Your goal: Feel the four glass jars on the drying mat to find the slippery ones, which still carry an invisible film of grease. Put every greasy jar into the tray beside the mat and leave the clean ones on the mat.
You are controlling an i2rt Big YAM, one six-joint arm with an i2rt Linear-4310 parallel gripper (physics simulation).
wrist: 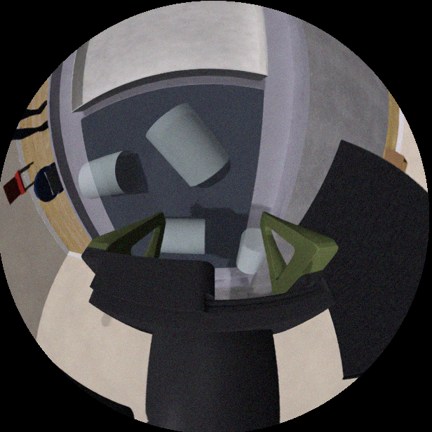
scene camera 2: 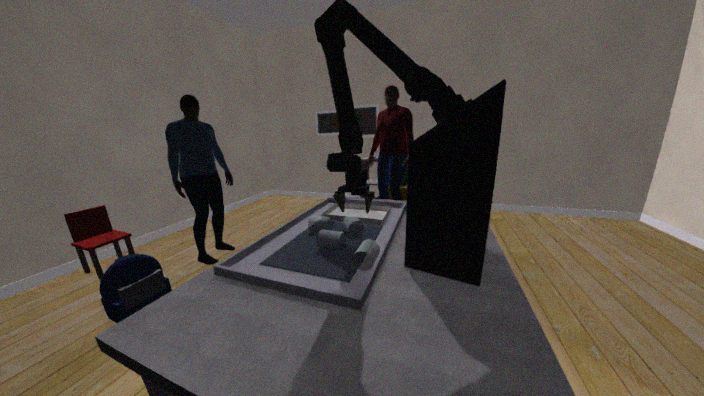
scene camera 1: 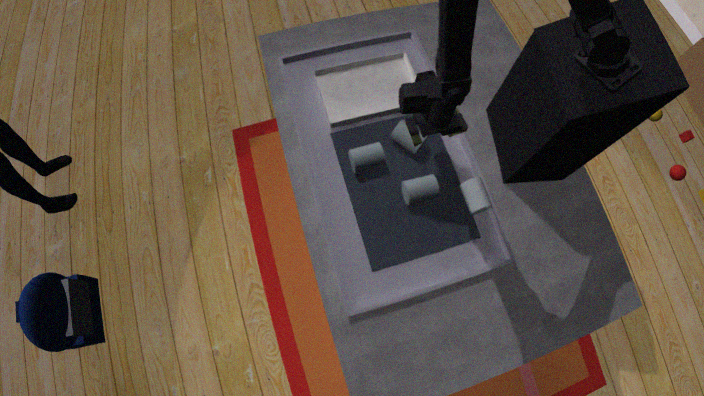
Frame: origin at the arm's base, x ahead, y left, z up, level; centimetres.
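Seen in the pictures: gripper, fingertip midpoint: [scene camera 2: 355, 212] [scene camera 1: 431, 139]; arm's base, origin of the base link: [scene camera 2: 454, 119] [scene camera 1: 607, 64].
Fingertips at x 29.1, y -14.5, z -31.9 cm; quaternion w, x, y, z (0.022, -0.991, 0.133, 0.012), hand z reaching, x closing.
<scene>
Pixels of each thing's middle, then the offset from my fingertips to it. Level surfaces: height alone.
- dark mat, its level: dz -10.6 cm
- second jar, body centre: [scene camera 1: 420, 189] [scene camera 2: 331, 239] dx +7.9, dy +8.2, dz -7.4 cm
- third jar, body centre: [scene camera 1: 476, 196] [scene camera 2: 366, 254] dx -4.5, dy +17.7, dz -7.7 cm
- fourth jar, body centre: [scene camera 1: 409, 136] [scene camera 2: 353, 224] dx +1.3, dy -6.2, dz -7.4 cm
- tray, body centre: [scene camera 1: 369, 87] [scene camera 2: 357, 212] dx +0.8, dy -27.1, dz -9.4 cm
- grey table, its level: dz -11.1 cm
Four pale glass jars lie on or beside the dark mat [scene camera 1: 415, 230] [scene camera 2: 300, 257] [wrist: 230, 110]. One jar [scene camera 1: 367, 157] [scene camera 2: 318, 225] [wrist: 102, 175] is on its side at the mat's left. A second jar [scene camera 1: 420, 189] [scene camera 2: 330, 239] [wrist: 186, 235] is on its side mid-mat. A third jar [scene camera 1: 475, 195] [scene camera 2: 367, 253] [wrist: 249, 251] rests by the right-hand rim. The fourth jar [scene camera 1: 401, 136] [scene camera 2: 353, 226] [wrist: 189, 145] lies askew near the tray [scene camera 1: 370, 90] [scene camera 2: 357, 214] [wrist: 175, 40], partly hidden by a finger in scene camera 1. My gripper [scene camera 1: 436, 134] [scene camera 2: 355, 211] [wrist: 212, 216] is open and empty above the mat, near the fourth jar.
A raised pale surround [scene camera 1: 420, 267] [scene camera 2: 295, 290] encloses mat and tray. The black pedestal [scene camera 1: 590, 105] [scene camera 2: 452, 200] [wrist: 370, 240] under my arm stands right of it on the grey table [scene camera 1: 425, 345] [scene camera 2: 240, 345]. People, a chair and a backpack are off the table.
</scene>
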